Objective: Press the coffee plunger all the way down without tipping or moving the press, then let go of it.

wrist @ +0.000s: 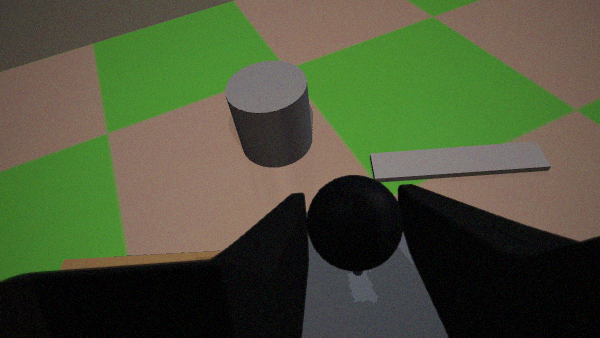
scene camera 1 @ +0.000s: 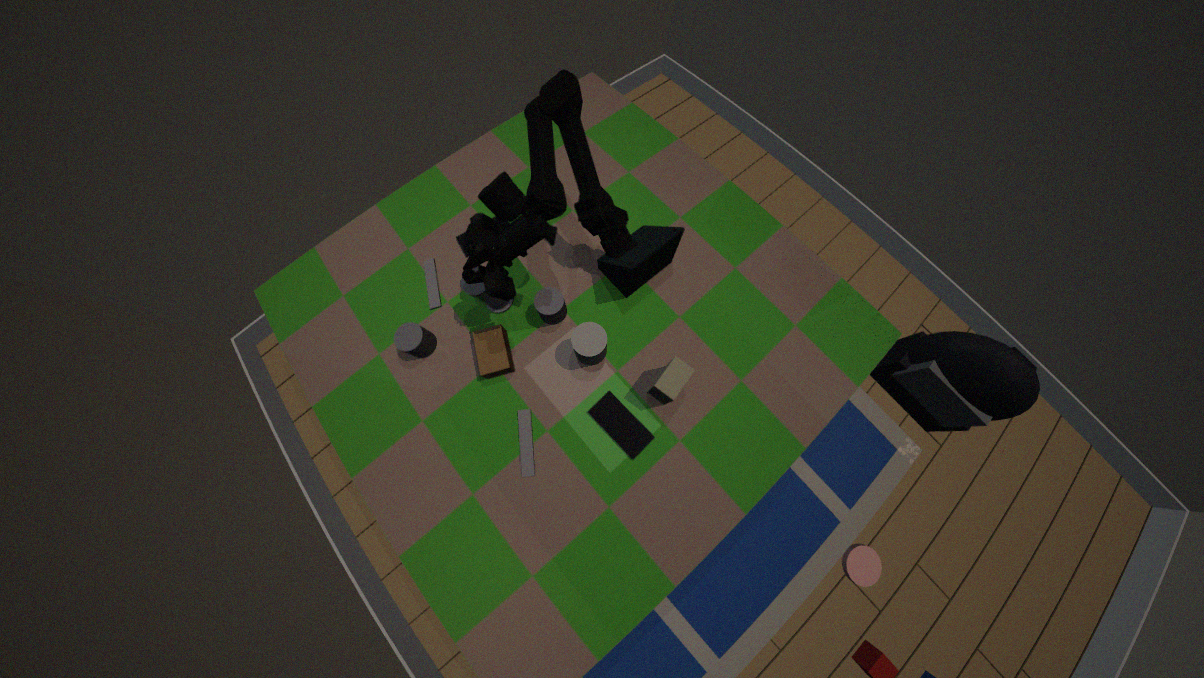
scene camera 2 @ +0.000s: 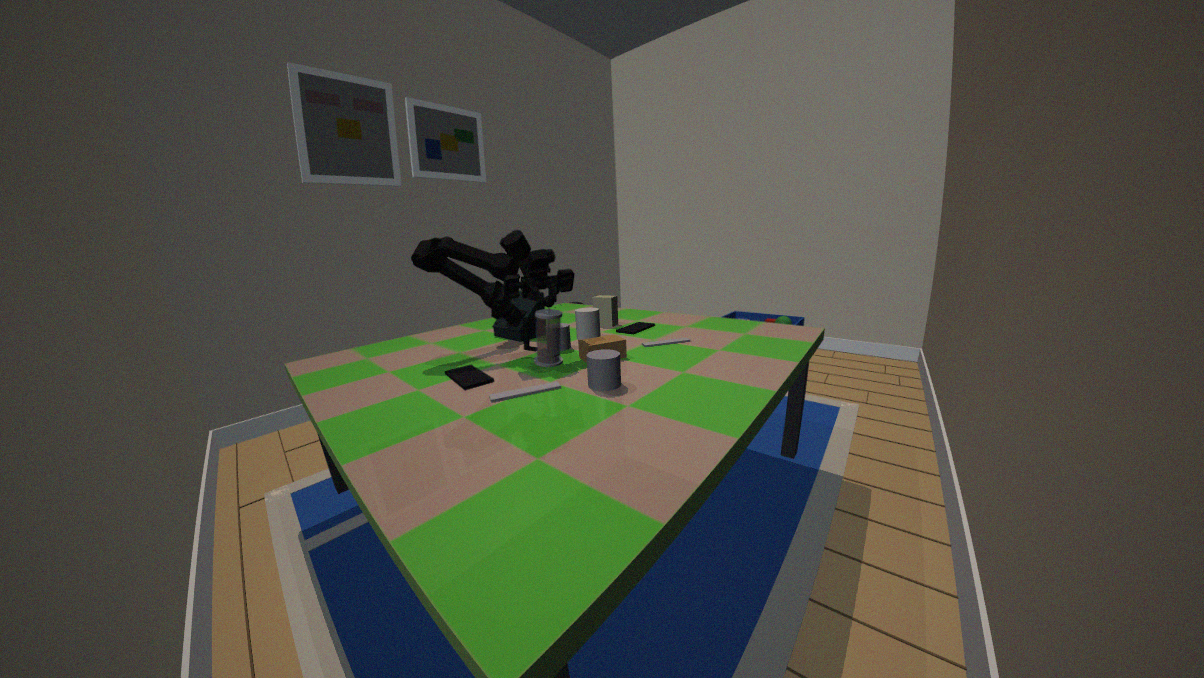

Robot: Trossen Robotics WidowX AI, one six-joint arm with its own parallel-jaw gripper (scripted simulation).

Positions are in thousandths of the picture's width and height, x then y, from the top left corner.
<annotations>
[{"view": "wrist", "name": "my gripper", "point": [586, 599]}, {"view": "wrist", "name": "coffee press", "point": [601, 800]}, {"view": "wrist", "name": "grey cylinder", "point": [449, 303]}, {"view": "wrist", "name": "tan box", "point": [112, 783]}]
</annotations>
